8 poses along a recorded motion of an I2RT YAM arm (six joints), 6.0 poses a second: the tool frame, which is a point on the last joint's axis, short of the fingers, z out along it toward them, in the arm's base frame.
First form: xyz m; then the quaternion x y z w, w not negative.
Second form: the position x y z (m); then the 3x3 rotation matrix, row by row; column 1 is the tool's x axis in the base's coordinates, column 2 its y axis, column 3 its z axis. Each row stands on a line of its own. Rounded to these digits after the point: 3 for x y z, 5 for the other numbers.
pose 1, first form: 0.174 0.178 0.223 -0.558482 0.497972 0.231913 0.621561
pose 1, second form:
0.174 0.178 0.223
0.39648 -0.84451 0.36000
-0.26792 0.26863 0.92523
-0.87808 -0.46329 -0.11976

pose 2, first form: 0.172 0.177 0.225 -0.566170 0.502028 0.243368 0.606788
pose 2, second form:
0.172 0.177 0.225
0.37748 -0.86381 0.33367
-0.27312 0.24045 0.93145
-0.88482 -0.44274 -0.14516

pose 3, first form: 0.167 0.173 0.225 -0.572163 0.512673 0.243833 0.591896
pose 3, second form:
0.167 0.173 0.225
0.35542 -0.87531 0.32787
-0.29802 0.22635 0.92734
-0.88592 -0.42731 -0.18041

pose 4, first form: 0.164 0.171 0.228 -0.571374 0.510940 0.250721 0.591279
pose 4, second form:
0.164 0.171 0.228
0.35216 -0.88037 0.31771
-0.28738 0.22134 0.93189
-0.89073 -0.41948 -0.17506

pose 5, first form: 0.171 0.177 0.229 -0.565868 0.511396 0.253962 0.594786
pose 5, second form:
0.171 0.177 0.229
0.34795 -0.88087 0.32092
-0.27666 0.23059 0.93289
-0.89576 -0.41339 -0.16347

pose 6, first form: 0.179 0.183 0.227 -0.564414 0.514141 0.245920 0.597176
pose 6, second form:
0.179 0.183 0.227
0.35036 -0.87409 0.33646
-0.28666 0.24192 0.92698
-0.89167 -0.42123 -0.16581

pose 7, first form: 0.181 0.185 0.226 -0.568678 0.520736 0.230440 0.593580
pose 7, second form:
0.181 0.185 0.226
0.35146 -0.86583 0.35610
-0.31869 0.24701 0.91511
-0.88029 -0.43511 -0.18912

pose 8, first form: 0.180 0.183 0.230 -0.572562 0.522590 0.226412 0.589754
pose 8, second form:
0.180 0.183 0.230
0.35127 -0.86549 0.35713
-0.33138 0.24182 0.91198
-0.87567 -0.43870 -0.20186

